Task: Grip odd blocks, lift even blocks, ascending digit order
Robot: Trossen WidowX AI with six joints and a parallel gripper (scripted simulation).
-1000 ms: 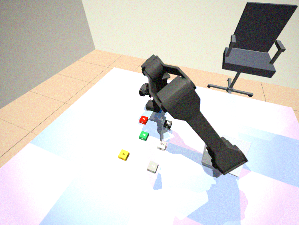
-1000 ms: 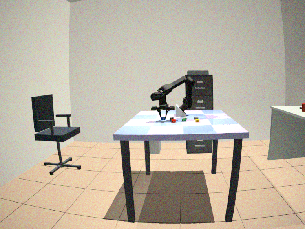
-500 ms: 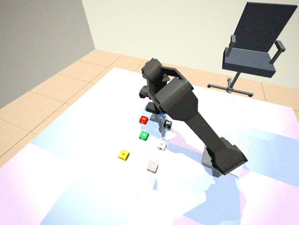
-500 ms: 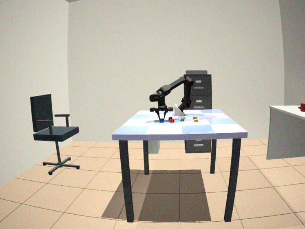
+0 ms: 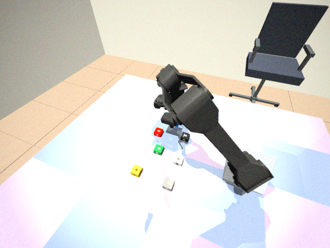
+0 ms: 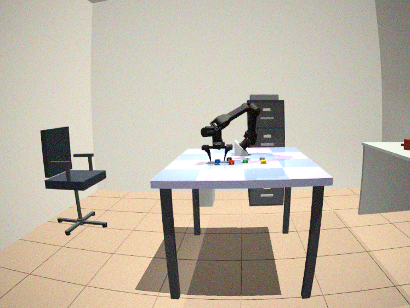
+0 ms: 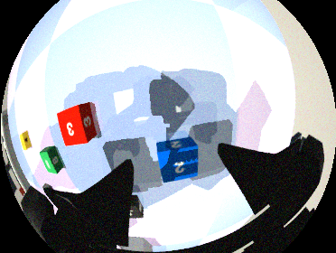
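Right now my gripper tip is right at the blue block. From my gripper tip the other things lie so: green block: 30 mm ahead, 170 mm to the left; then black block: 60 mm behind, 80 mm to the left; then red block: 50 mm ahead, 80 mm to the left.
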